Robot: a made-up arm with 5 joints.
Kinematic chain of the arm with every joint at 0, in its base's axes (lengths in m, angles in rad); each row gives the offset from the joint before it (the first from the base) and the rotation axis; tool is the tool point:
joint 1: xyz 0 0 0.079 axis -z
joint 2: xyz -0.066 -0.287 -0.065 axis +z
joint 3: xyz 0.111 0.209 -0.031 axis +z
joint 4: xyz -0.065 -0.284 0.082 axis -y
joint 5: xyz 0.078 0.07 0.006 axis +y
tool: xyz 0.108 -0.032 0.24
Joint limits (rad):
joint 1: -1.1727..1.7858
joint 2: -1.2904..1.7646
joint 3: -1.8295..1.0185
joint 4: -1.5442..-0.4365
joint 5: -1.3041..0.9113
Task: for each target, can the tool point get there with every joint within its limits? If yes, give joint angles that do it. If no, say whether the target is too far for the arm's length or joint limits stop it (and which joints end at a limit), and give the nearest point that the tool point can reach.
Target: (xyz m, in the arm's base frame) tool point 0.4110 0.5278 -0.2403
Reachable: no: joint limits stop it (at a limit: joint 1, joint 3, joint 5) | nearest point 0.3612 0.3253 -0.1199 | short by 0.241 m
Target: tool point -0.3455 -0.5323 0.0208
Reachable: yes | joints 1.1619 -0.8947 0.7052 -1.1403 -0.0842
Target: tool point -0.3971 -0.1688 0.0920
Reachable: yes | joints 0.8830 -0.7741 -0.9562 -0.8531 -0.0212
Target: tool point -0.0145 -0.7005 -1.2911
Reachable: no: too far | nearest point -0.0121 -0.5863 -0.2669 | short by 1.031 m
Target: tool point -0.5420 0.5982 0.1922
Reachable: no: joint limits stop it (at a limit: joint 2, joint 3, joint 4, joint 5) | nearest point -0.4137 0.4566 0.2750 | short by 0.208 m
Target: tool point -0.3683 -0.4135 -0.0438
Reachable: yes | joints 0.8912 -0.7360 -0.2374 -0.9555 0.3782
